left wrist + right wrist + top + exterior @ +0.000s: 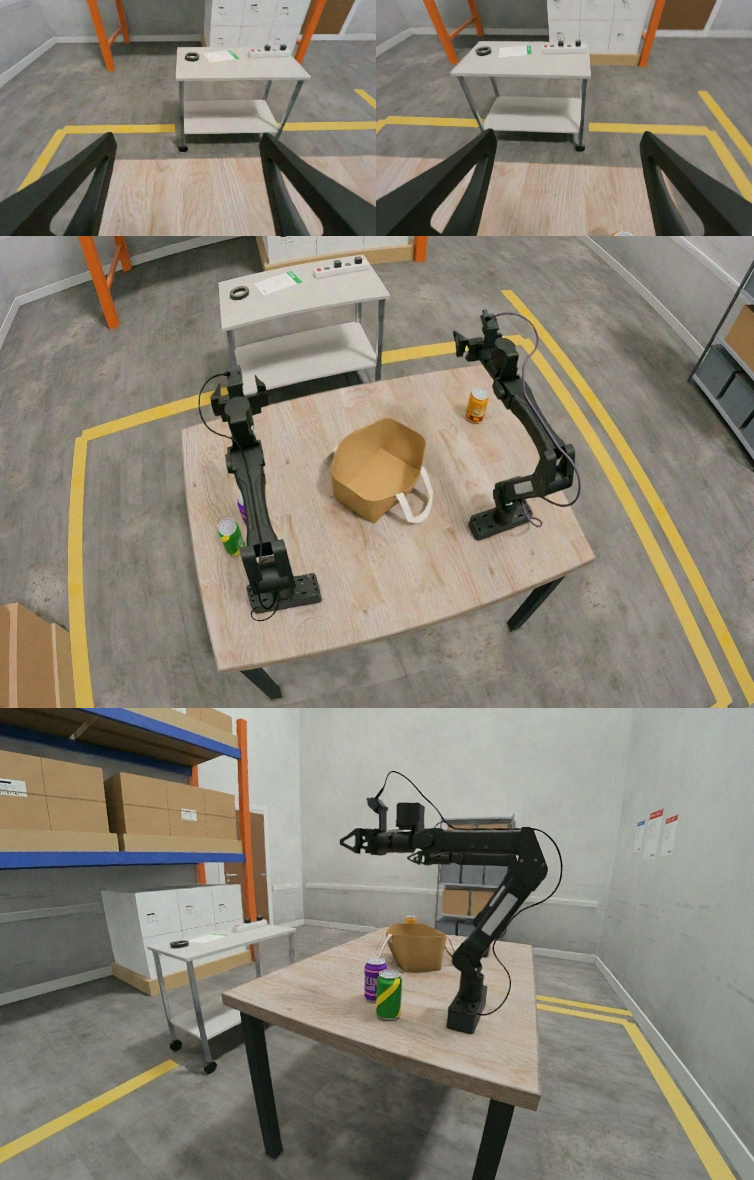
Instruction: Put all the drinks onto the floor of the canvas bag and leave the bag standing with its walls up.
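Now: the green can 180 mm behind my left hand, 130 mm to the left of it and 390 mm below it. Also, from my left hand: orange can (20 mm ahead, 760 mm to the right, 390 mm below); purple can (110 mm behind, 50 mm to the left, 390 mm below).
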